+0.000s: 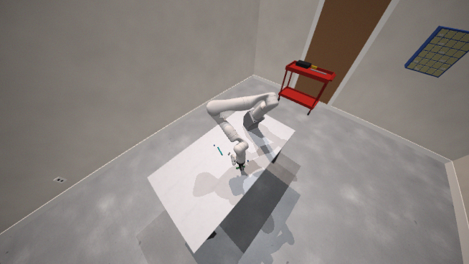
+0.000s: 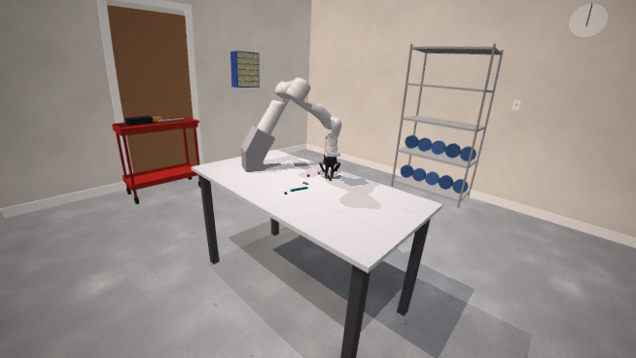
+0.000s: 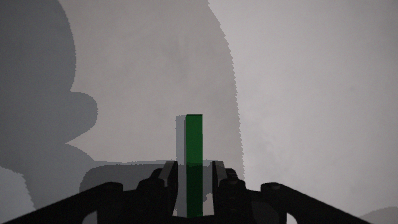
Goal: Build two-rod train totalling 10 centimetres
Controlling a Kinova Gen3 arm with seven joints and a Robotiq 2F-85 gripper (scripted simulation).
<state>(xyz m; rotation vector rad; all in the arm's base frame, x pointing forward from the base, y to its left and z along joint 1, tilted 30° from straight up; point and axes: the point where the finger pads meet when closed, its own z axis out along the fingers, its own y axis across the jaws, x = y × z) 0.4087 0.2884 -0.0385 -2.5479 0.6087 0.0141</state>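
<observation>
The green rod lies 10 mm below my hand. Also, from my hand: grey rod 170 mm to the right, 10 mm below; then turquoise rod 250 mm to the right, 50 mm ahead, 10 mm below; then magenta rod 100 mm behind, 80 mm to the right, 10 mm below.
</observation>
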